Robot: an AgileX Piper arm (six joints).
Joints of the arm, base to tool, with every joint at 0 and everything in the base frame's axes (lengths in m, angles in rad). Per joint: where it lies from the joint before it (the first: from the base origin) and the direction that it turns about. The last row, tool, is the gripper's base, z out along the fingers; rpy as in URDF.
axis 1: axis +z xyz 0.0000 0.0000 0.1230
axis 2: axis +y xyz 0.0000 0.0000 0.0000
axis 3: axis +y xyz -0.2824 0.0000 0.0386
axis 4: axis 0.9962 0 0.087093 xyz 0.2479 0.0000 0.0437
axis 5: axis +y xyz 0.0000 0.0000 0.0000
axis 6: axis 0.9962 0 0.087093 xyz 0.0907 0.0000 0.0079
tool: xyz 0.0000 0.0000 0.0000 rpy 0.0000 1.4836 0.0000
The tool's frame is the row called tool.
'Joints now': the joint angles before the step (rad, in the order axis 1, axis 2, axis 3, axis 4, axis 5, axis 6). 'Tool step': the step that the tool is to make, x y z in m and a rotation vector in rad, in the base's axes. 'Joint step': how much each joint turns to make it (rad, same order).
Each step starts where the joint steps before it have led.
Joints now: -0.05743 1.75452 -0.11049 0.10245 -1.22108 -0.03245
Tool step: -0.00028 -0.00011 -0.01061 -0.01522 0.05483 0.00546
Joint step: 0.00002 0.05399 -0.00197 0.00153 -0.00006 -0.01969
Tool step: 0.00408 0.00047 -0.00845 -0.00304 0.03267 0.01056
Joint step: -0.00001 0.04994 -0.01814 -0.00828 0.00009 -0.00586
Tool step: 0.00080 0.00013 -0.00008 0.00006 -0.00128 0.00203
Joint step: 0.00002 0.00162 -0.00284 -0.00201 -0.00005 0.00000
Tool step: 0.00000 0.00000 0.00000 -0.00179 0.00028 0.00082
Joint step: -0.00001 0.00000 0.00000 -0.00002 0.00000 -0.00198
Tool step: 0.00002 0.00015 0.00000 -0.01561 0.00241 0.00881
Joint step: 0.00002 0.00000 0.00001 -0.00173 -0.00001 -0.01741
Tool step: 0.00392 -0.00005 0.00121 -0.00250 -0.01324 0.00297
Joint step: -0.00007 0.00000 -0.01354 -0.00222 0.00000 -0.00205
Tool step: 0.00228 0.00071 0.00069 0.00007 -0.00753 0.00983
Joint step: 0.00001 0.00002 -0.00754 -0.00983 0.00001 0.00000
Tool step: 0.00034 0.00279 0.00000 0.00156 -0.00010 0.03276
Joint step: 0.00004 -0.00006 -0.00001 -0.03275 0.00006 0.00000
